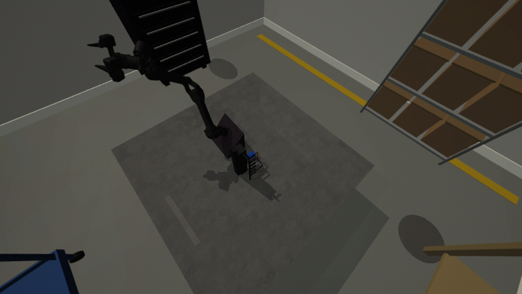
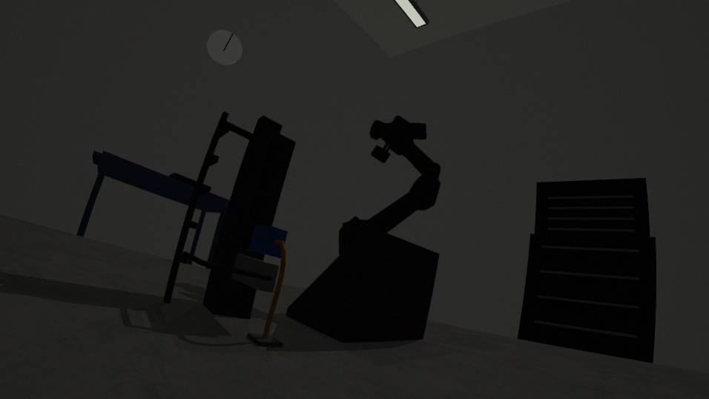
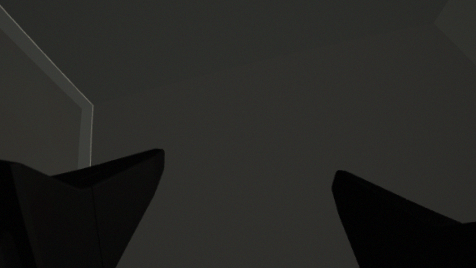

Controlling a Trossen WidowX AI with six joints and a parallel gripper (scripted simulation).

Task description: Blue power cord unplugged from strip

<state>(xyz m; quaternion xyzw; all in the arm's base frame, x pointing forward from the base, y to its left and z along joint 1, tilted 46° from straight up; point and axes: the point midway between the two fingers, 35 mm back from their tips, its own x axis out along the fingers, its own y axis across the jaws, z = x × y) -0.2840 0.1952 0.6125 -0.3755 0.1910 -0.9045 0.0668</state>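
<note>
The blue plug is 660 mm ahead of my gripper tip, 500 mm below it and 290 mm to the left of it. Also, from my gripper tip: black upright block 650 mm ahead, 490 mm below, 220 mm to the left.
</note>
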